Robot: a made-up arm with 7 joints. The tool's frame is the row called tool.
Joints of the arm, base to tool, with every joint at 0 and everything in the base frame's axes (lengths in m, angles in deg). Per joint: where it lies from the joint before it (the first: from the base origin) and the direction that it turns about. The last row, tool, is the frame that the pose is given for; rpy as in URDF.
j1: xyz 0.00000 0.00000 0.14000 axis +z
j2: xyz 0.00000 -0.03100 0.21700 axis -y
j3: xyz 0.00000 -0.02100 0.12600 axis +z
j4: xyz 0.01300 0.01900 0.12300 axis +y
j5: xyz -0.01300 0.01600 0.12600 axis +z
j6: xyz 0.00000 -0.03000 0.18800 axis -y
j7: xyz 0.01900 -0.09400 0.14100 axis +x
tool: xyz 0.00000 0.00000 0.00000 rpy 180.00 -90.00 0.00
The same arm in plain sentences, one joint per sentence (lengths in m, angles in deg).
The arm has seven revolute joints in a row. What follows holds with every joint at zero, and every direction is one of the base frame's.
Joint 1 lies 0.14 m along +z from the base frame's origin and rotates about +z.
Joint 2 lies 0.031 m along -y and 0.217 m along +z from joint 1 and rotates about -y.
Joint 3 lies 0.021 m along -y and 0.126 m along +z from joint 2 and rotates about +z.
Joint 4 lies 0.013 m along +x and 0.019 m along +y and 0.123 m along +z from joint 3 and rotates about +y.
Joint 5 lies 0.013 m along -x and 0.016 m along +y and 0.126 m along +z from joint 4 and rotates about +z.
Joint 6 lies 0.03 m along -y and 0.188 m along +z from joint 5 and rotates about -y.
Joint 7 lies 0.019 m along +x and 0.094 m along -y and 0.141 m along +z from joint 6 and rotates about +x.
The tool frame, which is the frame that the pose is given for, lies at the same point as joint 7; its axes are the base frame's turned by roll 180, pitch -90 and yaw 0 deg (as in URDF: about the fixed x, then y, then z).

